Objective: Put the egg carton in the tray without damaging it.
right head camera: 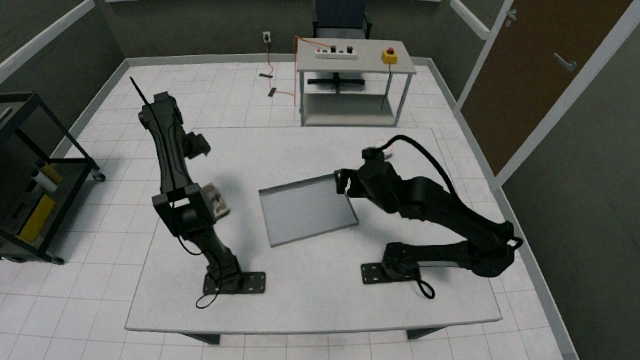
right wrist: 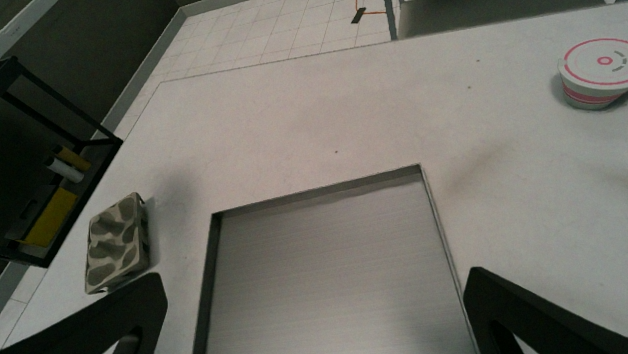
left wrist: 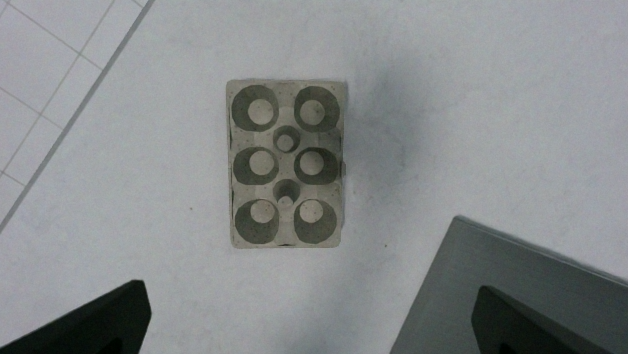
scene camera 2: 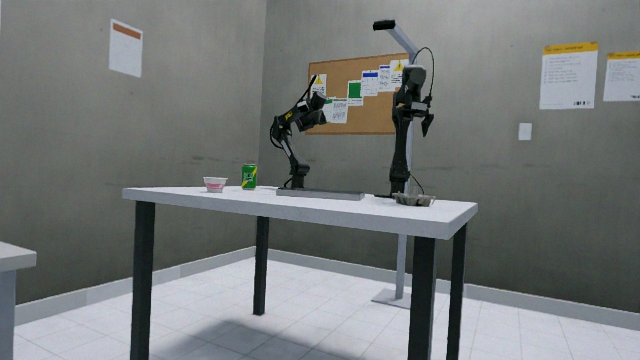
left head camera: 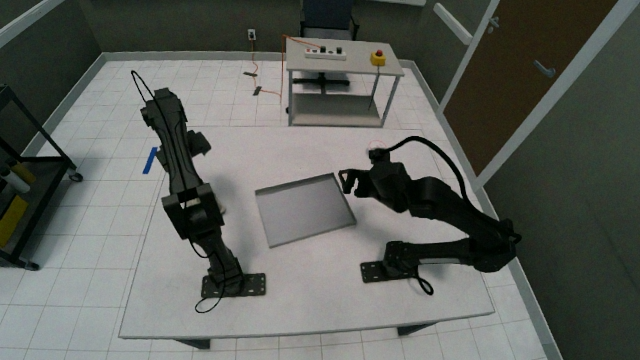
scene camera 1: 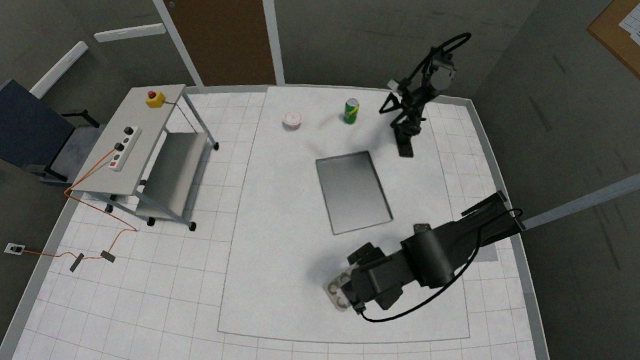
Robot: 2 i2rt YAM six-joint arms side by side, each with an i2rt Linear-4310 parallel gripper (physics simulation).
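Frame: origin at the left arm's base, x right, y ahead, z up, level; millimetres.
Seen in the pictures: left gripper, fingertip midpoint: (right head camera: 191,163) (left wrist: 311,298) (scene camera 2: 412,135); right gripper, fingertip midpoint: (right head camera: 349,173) (right wrist: 315,285) (scene camera 2: 309,127) (left head camera: 352,173) (scene camera 1: 384,119); left arm's base, origin of the base link: (right head camera: 234,283) (left head camera: 234,286); right arm's base, origin of the base link: (right head camera: 390,272) (left head camera: 389,270) (scene camera 1: 402,140).
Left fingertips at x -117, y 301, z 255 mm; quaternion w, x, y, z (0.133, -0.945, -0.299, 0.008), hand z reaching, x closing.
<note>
Offsets run from my left fingertips to a thing's middle.
A grey six-cup egg carton @(dx -13, dy -3, dz -221 mm) (left wrist: 286,165) (right wrist: 117,242) (scene camera 1: 336,290) (scene camera 2: 414,200) stands upright on the table, beside and apart from the tray; my left arm partly hides it in the right head camera. The flat metal tray @(dx +361, dy -24, dz -242 mm) (left head camera: 305,210) (right head camera: 307,210) (scene camera 1: 355,192) (left wrist: 525,265) (right wrist: 325,270) lies in the middle of the table. My left gripper (left wrist: 311,298) (scene camera 2: 426,131) is open and empty, pointing down high above the table near the carton. My right gripper (right wrist: 315,285) (left head camera: 345,182) (right head camera: 341,181) is open and empty, raised by the tray's right edge in the head camera pictures.
A white lidded cup with pink bands @(dx +705, dy +245, dz -226 mm) (scene camera 1: 292,120) (scene camera 2: 215,185) (right wrist: 595,75) and a green can @(dx +751, dy -30, dz -194 mm) (scene camera 1: 351,111) (scene camera 2: 249,176) stand on the right arm's side of the table. A side table (left head camera: 345,65) stands behind it, and a black trolley (right wrist: 100,127) at the left.
</note>
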